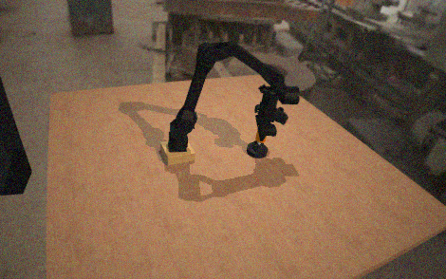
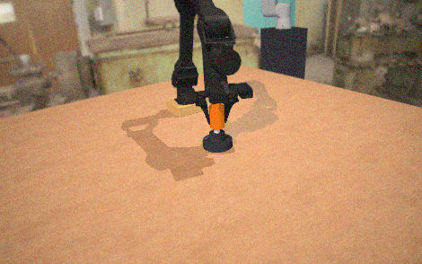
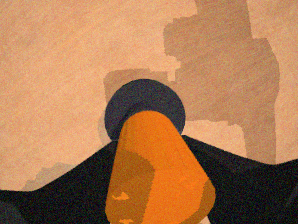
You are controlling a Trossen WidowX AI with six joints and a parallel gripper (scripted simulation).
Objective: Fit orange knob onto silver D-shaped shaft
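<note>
My gripper tip is now 30 mm below the orange knob. Also, from my gripper tip: round pedestal 40 mm below.
</note>
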